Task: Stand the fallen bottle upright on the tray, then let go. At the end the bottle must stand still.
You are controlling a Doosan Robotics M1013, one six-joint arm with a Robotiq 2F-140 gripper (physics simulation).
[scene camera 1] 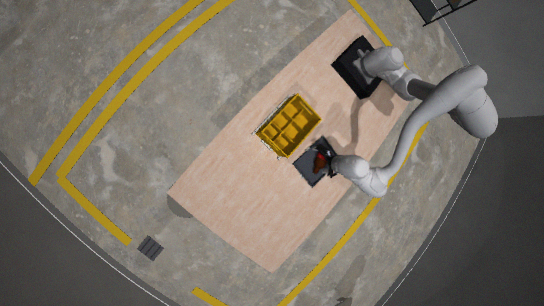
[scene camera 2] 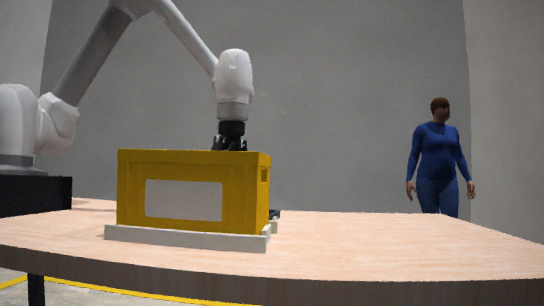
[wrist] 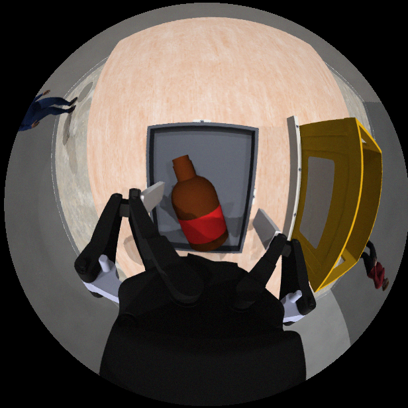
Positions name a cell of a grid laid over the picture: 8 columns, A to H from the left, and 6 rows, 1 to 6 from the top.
Scene:
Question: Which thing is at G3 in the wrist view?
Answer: A yellow crate.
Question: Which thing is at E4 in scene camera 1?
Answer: A dark grey tray.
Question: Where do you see a yellow crate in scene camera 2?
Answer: D4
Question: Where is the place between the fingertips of the gripper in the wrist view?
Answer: E3

